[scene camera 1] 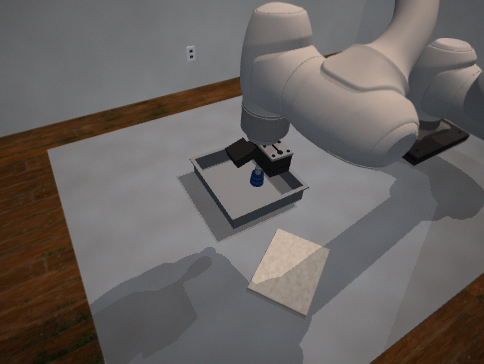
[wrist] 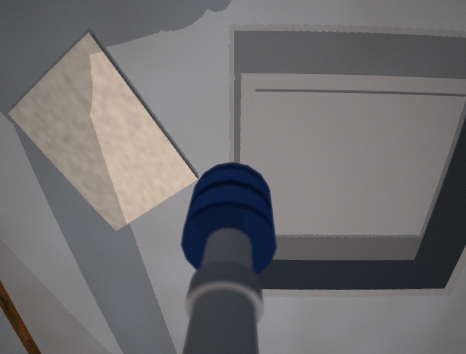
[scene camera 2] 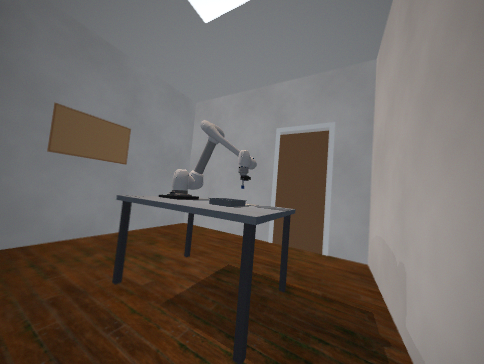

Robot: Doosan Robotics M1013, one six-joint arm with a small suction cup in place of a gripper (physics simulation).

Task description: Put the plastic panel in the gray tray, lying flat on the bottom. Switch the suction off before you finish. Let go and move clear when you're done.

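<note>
The plastic panel is a flat, beige, mottled plate. It lies flat on the table beside the gray tray, outside it and apart from it. The tray is shallow and square with dark walls, and its bottom shows bare. My blue suction cup points down with nothing on it. It hangs in the air above the tray's height, and in the wrist view it overlaps the tray's left edge, between panel and tray. The panel cannot be made out clearly in scene camera 2.
The robot's dark base plate stands on the table, beyond the tray. The arm's wrist and black tool mount hang over the tray's back side in scene camera 1. Arm shadows fall across the table and part of the panel.
</note>
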